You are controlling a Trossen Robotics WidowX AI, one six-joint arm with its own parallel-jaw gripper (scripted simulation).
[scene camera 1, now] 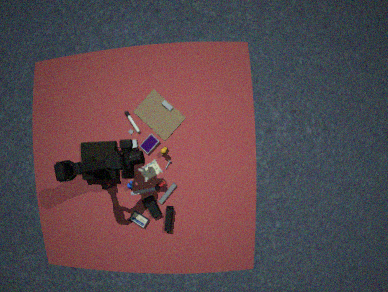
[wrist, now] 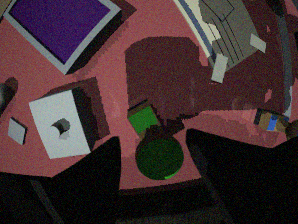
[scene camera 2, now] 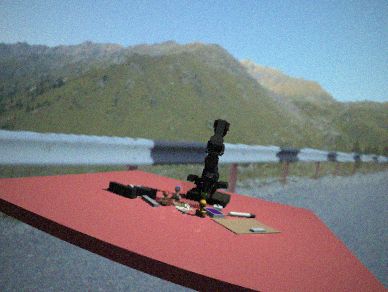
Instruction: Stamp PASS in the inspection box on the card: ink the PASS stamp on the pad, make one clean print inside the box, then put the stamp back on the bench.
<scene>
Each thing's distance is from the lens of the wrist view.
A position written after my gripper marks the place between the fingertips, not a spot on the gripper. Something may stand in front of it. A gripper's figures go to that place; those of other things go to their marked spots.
my gripper [wrist: 153, 139]: 10 cm
green-knobbed PASS stamp [wrist: 159, 156]: 7 cm
</scene>
